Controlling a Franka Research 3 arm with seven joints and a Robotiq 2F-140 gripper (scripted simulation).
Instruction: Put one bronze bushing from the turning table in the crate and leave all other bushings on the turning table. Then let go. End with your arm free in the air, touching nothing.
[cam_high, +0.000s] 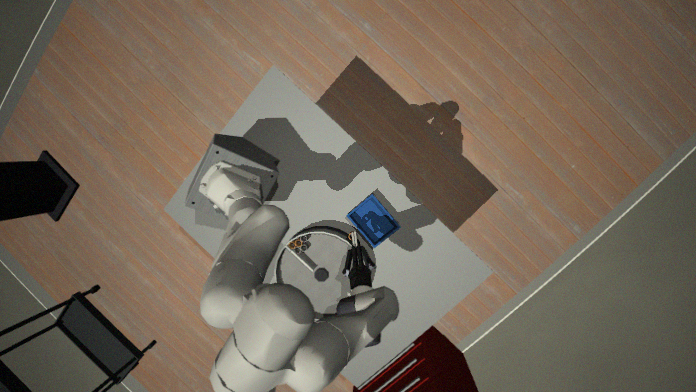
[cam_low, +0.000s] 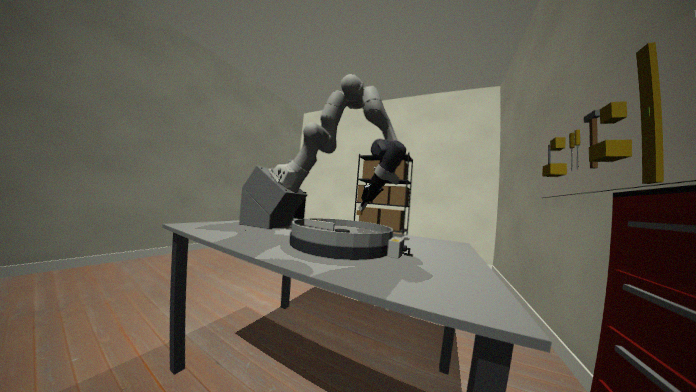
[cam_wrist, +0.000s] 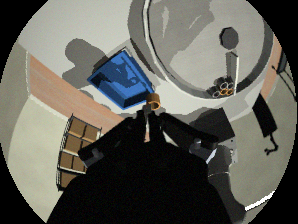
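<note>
The blue crate lies 1 cm ahead of my hand, 8 cm to the left of it and 14 cm below it. Round my hand: round grey turning table: 2 cm ahead, 26 cm to the right, 12 cm below.
</note>
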